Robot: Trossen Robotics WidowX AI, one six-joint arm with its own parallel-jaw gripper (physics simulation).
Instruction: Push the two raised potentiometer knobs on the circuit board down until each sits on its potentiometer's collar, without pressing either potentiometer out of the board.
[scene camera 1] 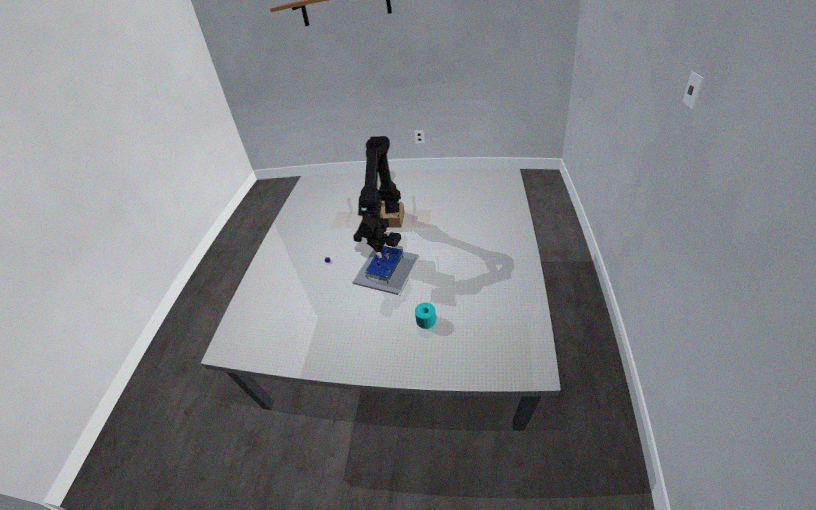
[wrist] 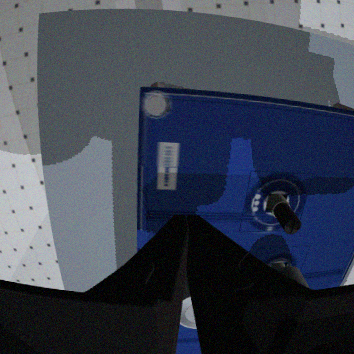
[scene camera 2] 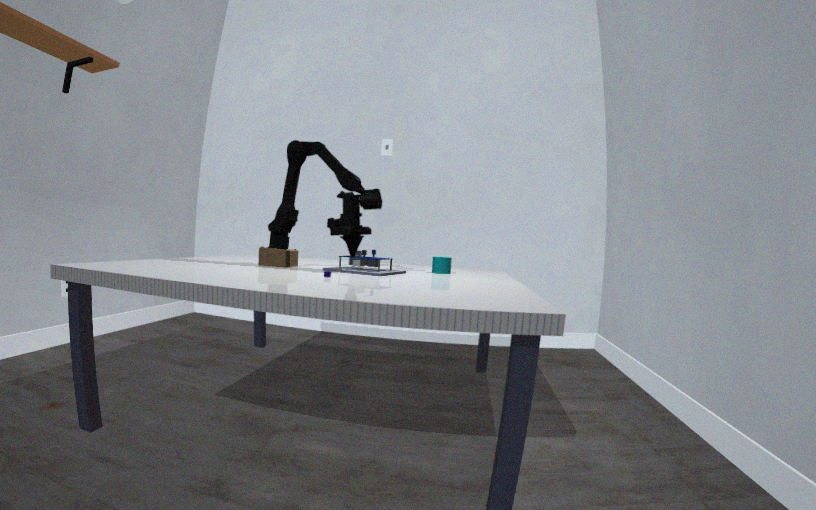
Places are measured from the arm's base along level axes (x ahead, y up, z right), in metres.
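Where they show: gripper, fingertip midpoint: [wrist: 185, 226] [scene camera 2: 352, 256]; arm's base, origin of the base link: [scene camera 1: 392, 208] [scene camera 2: 278, 248].
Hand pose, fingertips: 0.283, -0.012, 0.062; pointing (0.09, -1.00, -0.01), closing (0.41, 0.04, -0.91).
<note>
Each offset is from my fingertips to the top centre of the thing, as dx, dy, dz. "spot": to the spot under its first point. Level surfaces: height alone.
The blue circuit board [scene camera 1: 385, 270] [scene camera 2: 385, 258] [wrist: 200, 135] stands on posts above a grey plate [scene camera 1: 406, 274] [scene camera 2: 394, 272] [wrist: 75, 90]. In the wrist view a slim black knob @(spot: +0.002, +0.015, -0.032) [wrist: 288, 220] stands up from a round collar, right of my fingertips. A wider grey knob @(+0.038, +0.024, -0.027) [wrist: 291, 273] below it is partly hidden by my right finger. A pale round part @(spot: +0.020, +0.022, +0.008) [wrist: 189, 312] shows between the fingers. My gripper [scene camera 1: 379, 248] [scene camera 2: 352, 256] [wrist: 185, 226] is shut and empty, tips down, very near the board's top at the end nearer the arm base. Whether it touches cannot be told.
A teal cylinder @(+0.324, +0.010, -0.149) [scene camera 1: 425, 315] [scene camera 2: 441, 265] stands on the table @(dy -0.050) [scene camera 1: 361, 354] [scene camera 2: 240, 279], beyond the board from the arm. A small dark purple cube @(-0.051, -0.035, +0.240) [scene camera 1: 327, 259] [scene camera 2: 327, 273] lies beside the plate. The arm's wooden base block [scene camera 1: 394, 216] [scene camera 2: 278, 257] is behind the gripper.
</note>
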